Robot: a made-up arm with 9 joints.
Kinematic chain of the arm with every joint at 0, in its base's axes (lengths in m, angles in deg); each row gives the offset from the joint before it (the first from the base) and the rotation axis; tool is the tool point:
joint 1: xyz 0 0 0.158 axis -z
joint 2: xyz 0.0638 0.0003 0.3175 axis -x
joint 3: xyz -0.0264 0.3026 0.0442 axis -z
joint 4: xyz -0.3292 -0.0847 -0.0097 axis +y
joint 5: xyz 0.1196 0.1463 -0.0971 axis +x
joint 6: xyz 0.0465 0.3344 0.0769 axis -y
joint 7: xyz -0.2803 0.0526 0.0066 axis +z
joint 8: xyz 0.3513 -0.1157 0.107 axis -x
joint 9: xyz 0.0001 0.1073 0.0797 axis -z
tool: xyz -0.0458 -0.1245 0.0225
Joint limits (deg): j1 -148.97..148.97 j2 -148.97..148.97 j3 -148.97..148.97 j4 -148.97..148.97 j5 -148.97..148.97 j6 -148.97..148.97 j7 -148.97..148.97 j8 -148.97..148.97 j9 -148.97..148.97
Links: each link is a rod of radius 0.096 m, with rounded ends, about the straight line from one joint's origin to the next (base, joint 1, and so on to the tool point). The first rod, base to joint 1, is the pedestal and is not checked.
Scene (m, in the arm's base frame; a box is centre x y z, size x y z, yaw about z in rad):
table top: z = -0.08
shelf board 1: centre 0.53 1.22 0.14 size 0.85 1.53 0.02 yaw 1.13
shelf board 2: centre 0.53 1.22 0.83 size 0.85 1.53 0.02 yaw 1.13
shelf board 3: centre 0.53 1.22 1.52 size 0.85 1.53 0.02 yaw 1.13
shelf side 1: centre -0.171 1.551 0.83 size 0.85 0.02 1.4 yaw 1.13
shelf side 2: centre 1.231 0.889 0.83 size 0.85 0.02 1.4 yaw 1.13
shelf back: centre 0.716 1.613 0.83 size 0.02 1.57 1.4 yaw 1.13
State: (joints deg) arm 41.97 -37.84 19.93 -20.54 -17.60 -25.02 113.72 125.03 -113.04
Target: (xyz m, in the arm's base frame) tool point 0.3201 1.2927 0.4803
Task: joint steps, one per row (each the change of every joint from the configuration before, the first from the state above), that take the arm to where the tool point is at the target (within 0.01 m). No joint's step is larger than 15 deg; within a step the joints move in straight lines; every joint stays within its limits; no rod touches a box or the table.
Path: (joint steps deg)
1: -2.79 -4.19 -2.49 -2.39 -1.49 -0.42 -13.15 3.16 -2.98
2: -2.80 -4.19 -2.49 -2.40 -1.50 -0.43 -13.15 3.15 -2.98
3: -2.79 -4.18 -2.48 -2.39 -1.49 -0.42 -13.15 3.16 -2.97
4: -2.79 -4.19 -2.49 -2.40 -1.50 -0.43 -13.15 3.15 -2.98
5: -2.80 -4.19 -2.49 -2.39 -1.49 -0.42 -13.15 3.16 -2.98
6: -14.89 8.96 -3.14 2.81 -10.65 -2.19 -6.19 0.99 -3.80
7: -14.90 8.95 -3.13 2.80 -10.64 -2.19 -6.20 0.99 -3.80
8: -14.90 8.96 -3.14 2.81 -10.65 -2.18 -6.19 0.99 -3.80
9: 7.30 2.26 1.25 0.79 4.59 2.70 14.57 -3.31 4.13
10: 7.29 2.26 1.25 0.80 4.59 2.70 14.58 -3.31 4.14
11: 7.29 2.26 1.25 0.79 4.59 2.71 14.57 -3.30 4.14
12: 7.30 2.25 1.25 0.80 4.58 2.70 14.58 -3.31 4.13
13: 7.29 2.26 1.25 0.79 4.59 2.71 14.57 -3.31 4.14
14: 7.30 2.26 1.25 0.80 4.59 2.70 14.58 -3.31 4.13

